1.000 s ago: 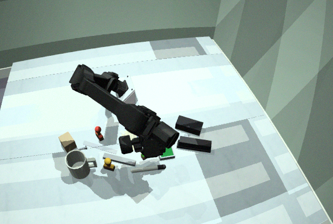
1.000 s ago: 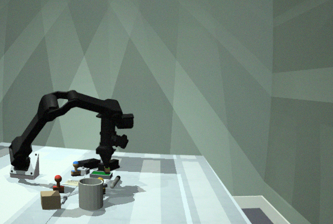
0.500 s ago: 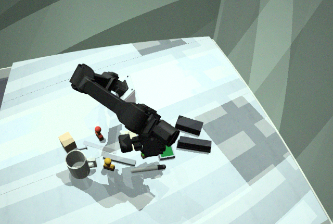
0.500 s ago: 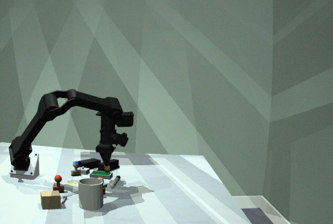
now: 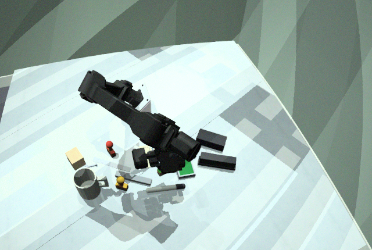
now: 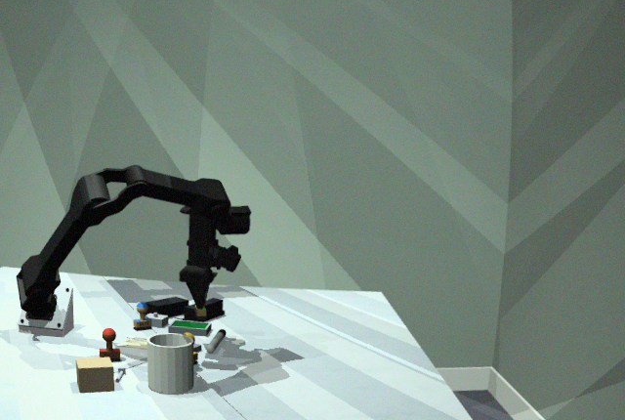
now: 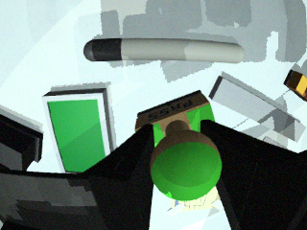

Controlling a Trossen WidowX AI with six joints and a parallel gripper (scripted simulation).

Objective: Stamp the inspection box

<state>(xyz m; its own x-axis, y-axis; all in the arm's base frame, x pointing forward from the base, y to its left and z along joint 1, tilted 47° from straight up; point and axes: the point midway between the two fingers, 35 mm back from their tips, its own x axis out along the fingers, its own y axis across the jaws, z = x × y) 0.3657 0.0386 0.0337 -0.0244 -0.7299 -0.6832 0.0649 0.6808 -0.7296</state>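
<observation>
The ink pad is 3 cm behind my gripper tip, 9 cm to the left of it and 8 cm below it. The rest, counted from my gripper tip: grey bar: 4 cm behind, 10 cm to the right, 8 cm below; then marker: 4 cm ahead, 1 cm to the left, 7 cm below; then green-knobbed PASS stamp: right at my gripper tip.
</observation>
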